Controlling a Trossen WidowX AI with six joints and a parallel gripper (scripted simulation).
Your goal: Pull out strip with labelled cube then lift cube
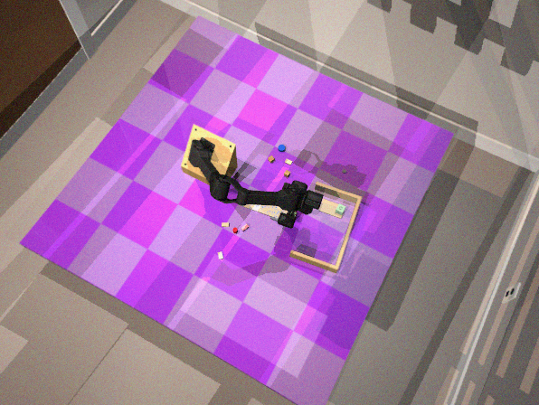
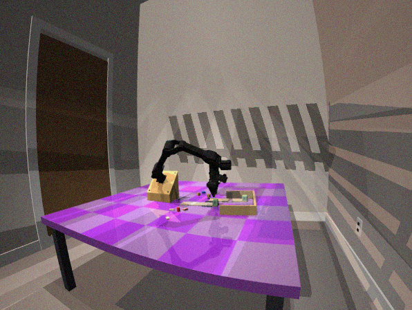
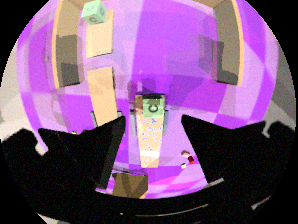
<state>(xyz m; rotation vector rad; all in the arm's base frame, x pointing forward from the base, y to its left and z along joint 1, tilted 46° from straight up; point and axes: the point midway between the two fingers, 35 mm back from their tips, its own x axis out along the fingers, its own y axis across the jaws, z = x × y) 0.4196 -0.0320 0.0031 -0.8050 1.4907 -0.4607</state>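
My gripper tip is now 10 mm past the strip, 100 mm to the right of it and 60 mm above it. Also, from my gripper tip: red piece 160 mm behind, 170 mm to the right, 50 mm below; then blue disc 190 mm behind, 250 mm to the left, 60 mm below.
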